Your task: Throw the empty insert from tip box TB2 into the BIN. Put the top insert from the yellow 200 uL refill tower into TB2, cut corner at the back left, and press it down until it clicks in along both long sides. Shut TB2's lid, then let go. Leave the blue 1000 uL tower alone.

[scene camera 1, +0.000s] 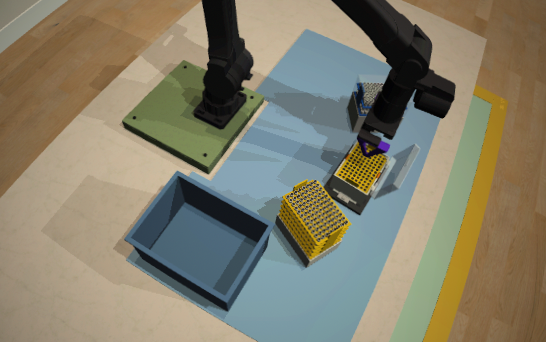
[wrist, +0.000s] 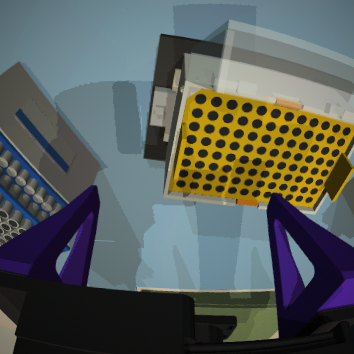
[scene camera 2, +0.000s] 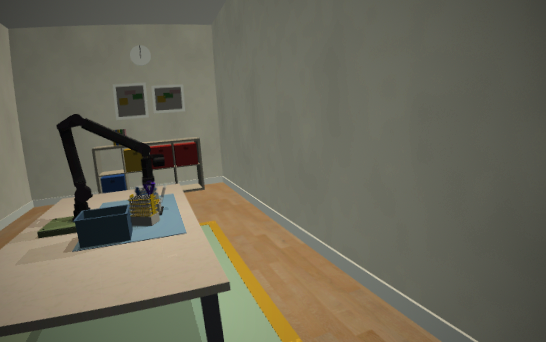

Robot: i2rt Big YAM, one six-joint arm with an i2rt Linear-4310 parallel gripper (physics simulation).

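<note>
TB2 [scene camera 1: 343, 192] [wrist: 170, 189] stands on the blue mat with its clear lid [scene camera 1: 404, 170] [wrist: 295, 60] open. A yellow insert [scene camera 1: 361, 172] [wrist: 250, 150] with empty holes lies in it; a tab stands up at its right end in the wrist view. My gripper [scene camera 1: 367, 152] [scene camera 2: 149, 193] [wrist: 184, 197] is open and empty, above TB2; in the wrist view the right fingertip overlaps the box's near long side, the left one is off its left end. The yellow refill tower [scene camera 1: 316, 210] [scene camera 2: 143, 206] holds stacked inserts with tips. The BIN [scene camera 1: 180, 277] [scene camera 2: 105, 231] shows no insert inside.
The blue tower [scene camera 1: 371, 95] [wrist: 32, 190] stands close beyond TB2 in scene camera 1, partly behind my wrist, and at the left in the wrist view. The yellow tower stands between TB2 and the BIN. The arm's green base plate [scene camera 1: 165, 120] [scene camera 2: 55, 228] is across the mat.
</note>
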